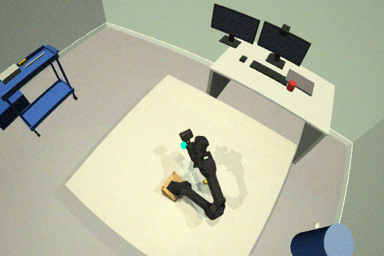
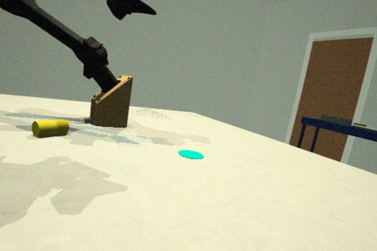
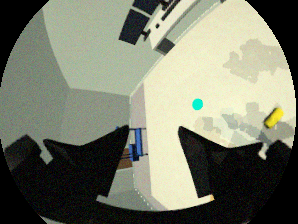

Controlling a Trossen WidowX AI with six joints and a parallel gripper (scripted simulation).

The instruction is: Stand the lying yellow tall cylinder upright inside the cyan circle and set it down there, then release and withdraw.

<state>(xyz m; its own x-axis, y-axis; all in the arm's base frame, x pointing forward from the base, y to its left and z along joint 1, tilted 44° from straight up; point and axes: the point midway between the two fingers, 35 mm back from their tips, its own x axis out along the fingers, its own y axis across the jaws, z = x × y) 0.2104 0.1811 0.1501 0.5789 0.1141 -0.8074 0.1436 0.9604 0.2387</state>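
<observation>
Now: gripper tip 4 cm past the yellow cylinder, 21 cm to the left of it and 32 cm above it. Also, from my gripper tip: cyan circle (12 cm ahead, 7 cm to the left, 34 cm below).
</observation>
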